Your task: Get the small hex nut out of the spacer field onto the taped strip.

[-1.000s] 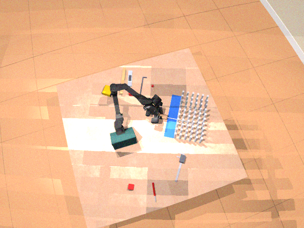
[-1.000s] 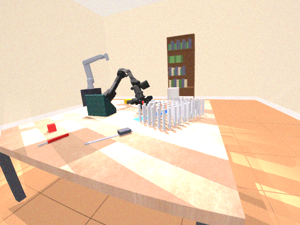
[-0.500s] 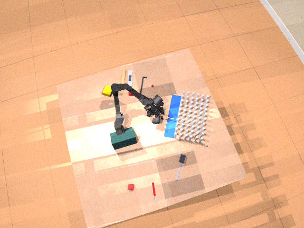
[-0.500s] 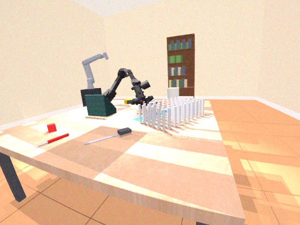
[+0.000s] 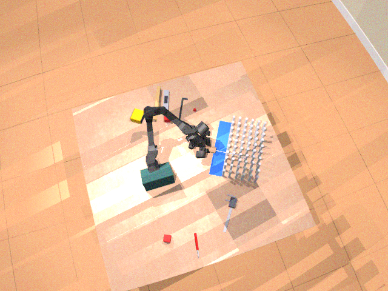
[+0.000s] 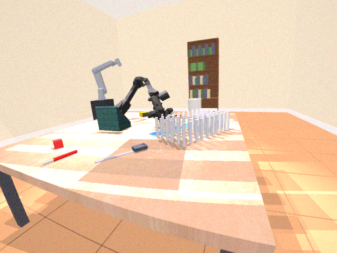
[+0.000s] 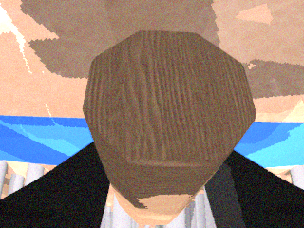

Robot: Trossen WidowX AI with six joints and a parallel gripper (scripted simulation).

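My gripper tip is now 8 cm short of the blue taped strip and 3 cm above it. Also, from my gripper tip: red-handled screwdriver (55 cm to the right, 32 cm behind, 2 cm below).
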